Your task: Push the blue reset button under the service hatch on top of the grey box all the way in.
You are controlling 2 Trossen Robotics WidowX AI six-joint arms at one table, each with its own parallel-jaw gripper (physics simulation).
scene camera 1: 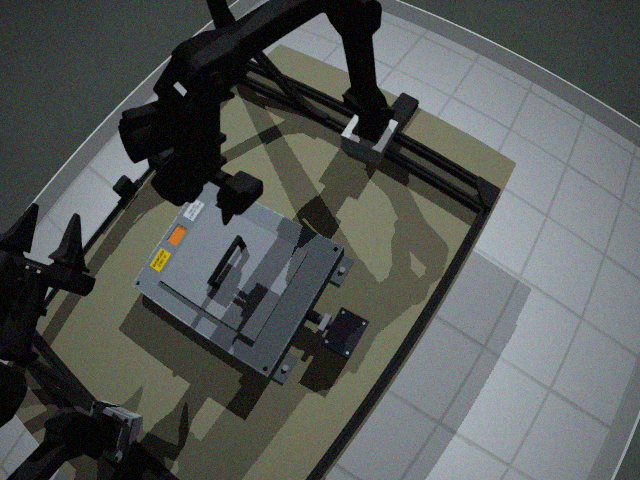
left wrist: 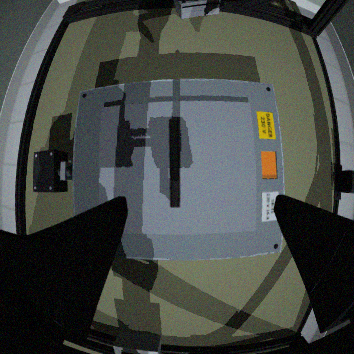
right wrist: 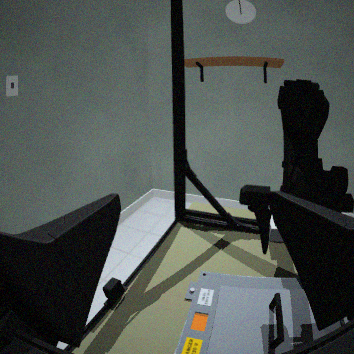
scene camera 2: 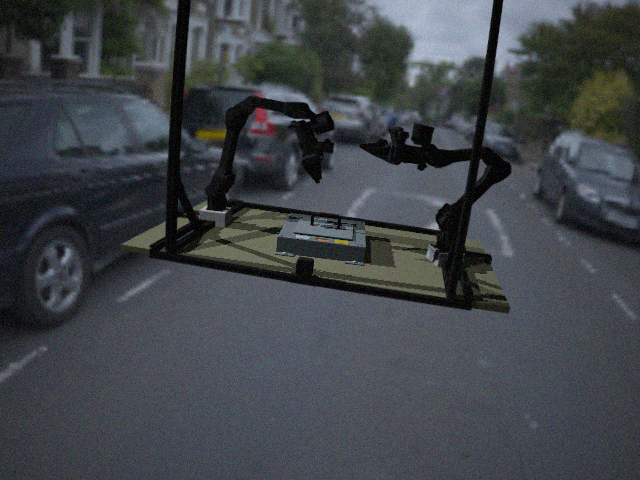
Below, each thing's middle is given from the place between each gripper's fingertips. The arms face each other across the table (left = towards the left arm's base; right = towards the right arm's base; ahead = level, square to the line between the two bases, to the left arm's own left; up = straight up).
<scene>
My right gripper is now 300 mm above the service hatch (scene camera 1: 238, 273), 130 mm short of it and 120 mm to the right of it.
Now: the service hatch 150 mm below my left hand, 30 mm to the right of it and 30 mm ahead of it.
</scene>
